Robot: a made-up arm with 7 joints.
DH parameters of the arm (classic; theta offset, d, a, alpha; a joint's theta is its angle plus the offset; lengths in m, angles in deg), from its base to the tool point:
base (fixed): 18.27 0 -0.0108 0
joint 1: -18.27 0.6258 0.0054 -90
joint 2: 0 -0.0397 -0.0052 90
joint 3: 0 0.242 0.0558 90
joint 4: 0 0.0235 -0.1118 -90
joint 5: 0 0.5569 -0.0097 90
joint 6: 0 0.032 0.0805 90
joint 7: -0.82 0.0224 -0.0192 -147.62
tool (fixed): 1.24 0.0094 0 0
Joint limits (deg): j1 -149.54..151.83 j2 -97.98..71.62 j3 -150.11..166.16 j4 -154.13..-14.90 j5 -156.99..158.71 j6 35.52..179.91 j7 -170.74..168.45
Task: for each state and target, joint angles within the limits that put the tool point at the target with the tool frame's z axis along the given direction. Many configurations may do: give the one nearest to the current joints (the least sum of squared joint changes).
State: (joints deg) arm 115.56 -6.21 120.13 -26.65 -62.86 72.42 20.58
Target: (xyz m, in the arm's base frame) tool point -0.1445 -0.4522 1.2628 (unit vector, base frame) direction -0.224 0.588 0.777
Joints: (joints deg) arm 136.75 18.81 136.52 -72.55 -28.80 80.55 27.98
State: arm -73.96 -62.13 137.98 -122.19 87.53 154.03 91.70
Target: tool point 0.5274 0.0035 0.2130 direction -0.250 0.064 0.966
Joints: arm -119.23 -74.51 137.45 -106.79 92.06 120.31 85.66
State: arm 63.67 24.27 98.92 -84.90 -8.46 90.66 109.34
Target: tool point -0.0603 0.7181 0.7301 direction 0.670 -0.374 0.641
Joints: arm 31.50 43.39 78.77 -96.36 2.16 107.78 97.04
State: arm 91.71 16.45 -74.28 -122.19 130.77 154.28 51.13
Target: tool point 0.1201 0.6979 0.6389 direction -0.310 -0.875 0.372
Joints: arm 125.64 20.90 -40.62 -100.51 133.02 154.72 76.61
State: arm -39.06 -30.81 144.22 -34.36 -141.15 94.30 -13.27
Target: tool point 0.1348 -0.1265 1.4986 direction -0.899 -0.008 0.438
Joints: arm -43.01 19.44 151.69 -19.04 -130.97 95.03 -44.90
